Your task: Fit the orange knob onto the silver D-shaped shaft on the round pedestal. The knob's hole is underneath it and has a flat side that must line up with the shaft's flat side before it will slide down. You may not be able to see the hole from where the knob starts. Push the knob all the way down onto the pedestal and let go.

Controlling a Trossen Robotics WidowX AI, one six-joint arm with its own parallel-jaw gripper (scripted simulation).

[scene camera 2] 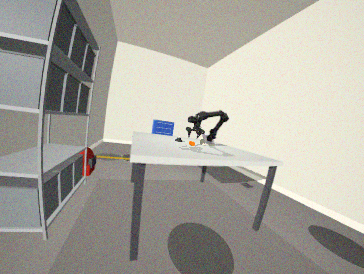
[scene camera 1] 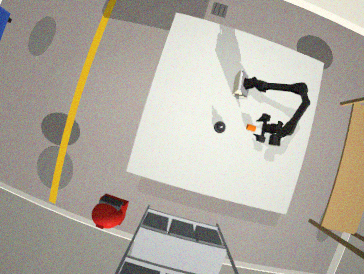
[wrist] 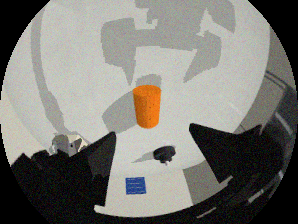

Labels:
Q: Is my gripper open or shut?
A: Open.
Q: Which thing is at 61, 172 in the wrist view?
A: My gripper.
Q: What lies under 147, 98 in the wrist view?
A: An orange knob.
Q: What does my gripper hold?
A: Nothing.

